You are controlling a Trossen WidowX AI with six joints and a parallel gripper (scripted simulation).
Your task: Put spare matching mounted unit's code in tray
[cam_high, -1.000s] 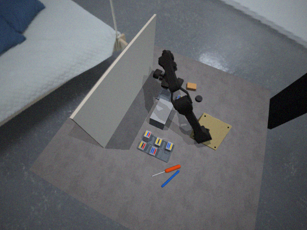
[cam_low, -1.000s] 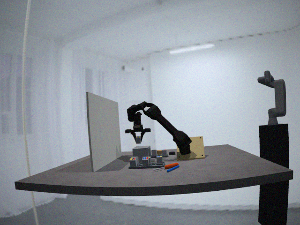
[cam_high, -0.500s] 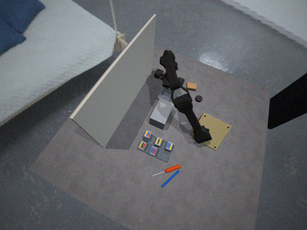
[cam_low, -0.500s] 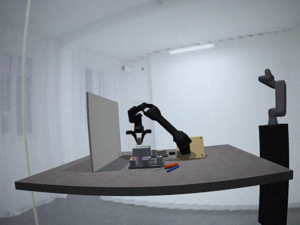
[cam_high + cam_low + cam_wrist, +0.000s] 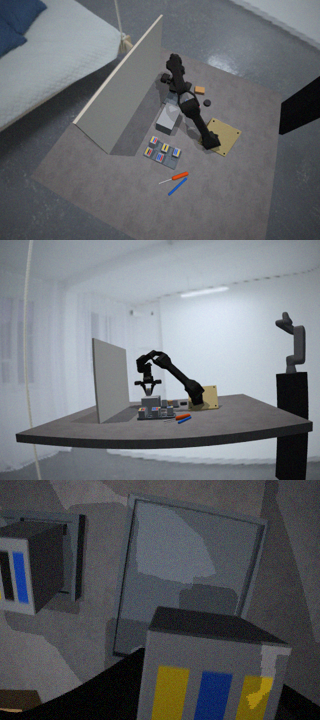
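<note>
Right now the flat dark grey tray is 10 cm below my gripper tip. Also, from my gripper tip: tall grey panel 21 cm ahead, 16 cm to the left, 13 cm above; then mounted unit 20 cm to the left, 5 cm below, 2 cm behind; then black puck 25 cm behind, 9 cm below, 5 cm to the right.
</note>
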